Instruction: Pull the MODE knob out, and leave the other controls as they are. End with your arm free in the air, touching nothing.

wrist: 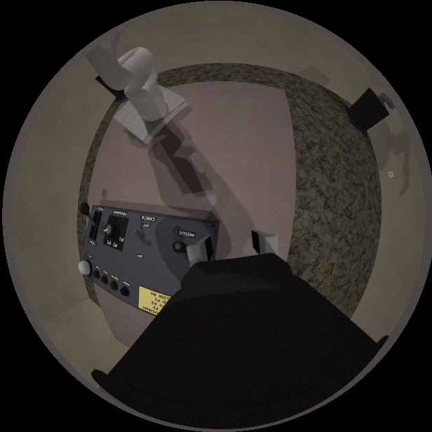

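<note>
The MODE knob (178, 246) is a small dark round knob on the dark grey control panel (165, 265), just below the MODE label. How far it stands out from the panel I cannot tell. My gripper (231, 241) is open, with nothing between its fingers. In the picture its left finger lies just right of the MODE knob, and its right finger shows past the panel's edge. The fingers appear above the panel. The gripper body hides the panel's lower right part.
The panel also carries the PROGRAM dial (108, 230), the CHECK switch (143, 236), a black-knobbed lever (85, 208), a white ball knob (84, 267), several small buttons (114, 285) and a yellow label (152, 300). The arm's white base (167, 117) stands behind. A dark box (369, 111) is at right.
</note>
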